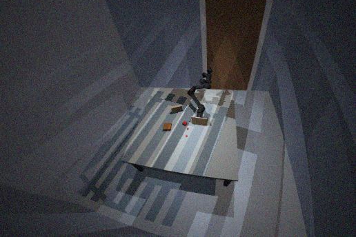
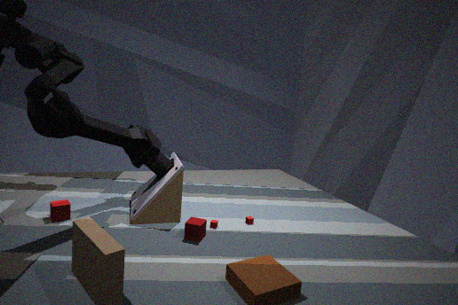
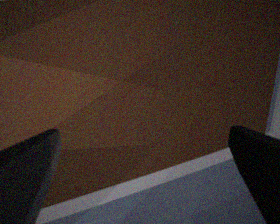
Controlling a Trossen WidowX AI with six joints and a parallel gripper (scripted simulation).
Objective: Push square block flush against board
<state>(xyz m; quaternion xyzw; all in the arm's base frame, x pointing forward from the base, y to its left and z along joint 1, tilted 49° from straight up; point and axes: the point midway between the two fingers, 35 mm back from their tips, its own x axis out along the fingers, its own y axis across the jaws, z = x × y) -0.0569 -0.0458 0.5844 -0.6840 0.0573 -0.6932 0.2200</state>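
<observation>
Now: the tan board 37 cm ahead of my gripper tip, 39 cm to the left of it and 44 cm below it. From my gripper tip the other things lie so: square block: 40 cm ahead, 68 cm to the left, 47 cm below.
</observation>
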